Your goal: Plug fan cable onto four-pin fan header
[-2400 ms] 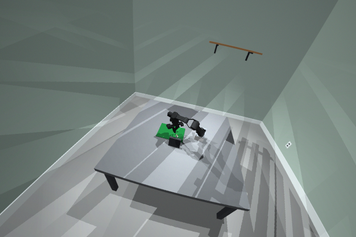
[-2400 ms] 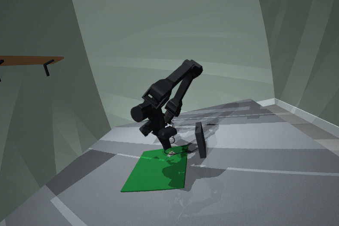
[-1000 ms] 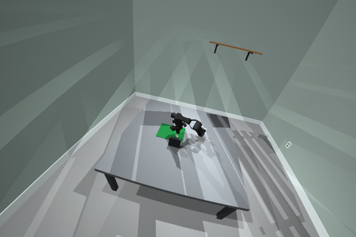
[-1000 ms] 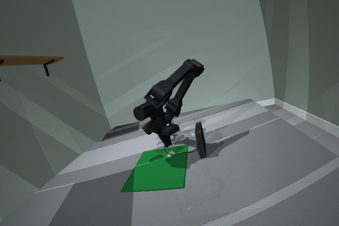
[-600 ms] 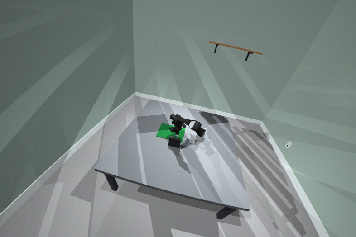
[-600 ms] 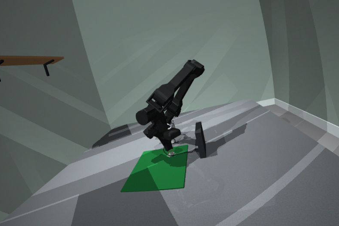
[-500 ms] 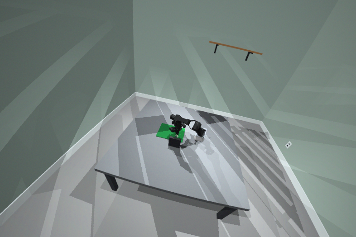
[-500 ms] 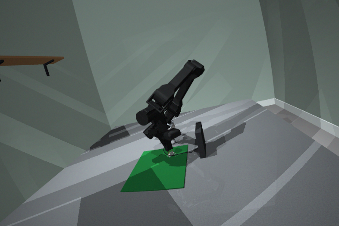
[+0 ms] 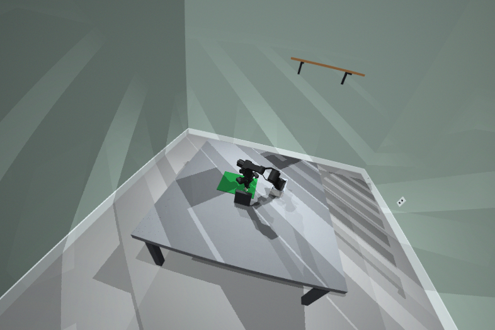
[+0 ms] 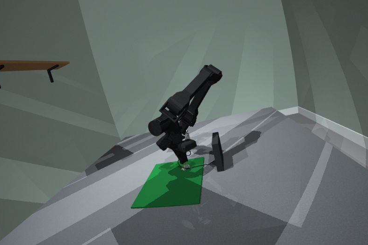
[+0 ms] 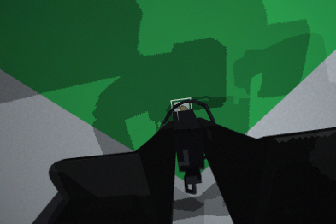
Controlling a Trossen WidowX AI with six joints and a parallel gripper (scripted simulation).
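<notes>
Right now the black plug is 10 mm to the left of my gripper tip, 10 mm behind it and 10 mm above it. From my gripper tip the other things lie so: black fan 150 mm to the left, 10 mm above; green board 70 mm ahead, 60 mm below, 40 mm to the right.
</notes>
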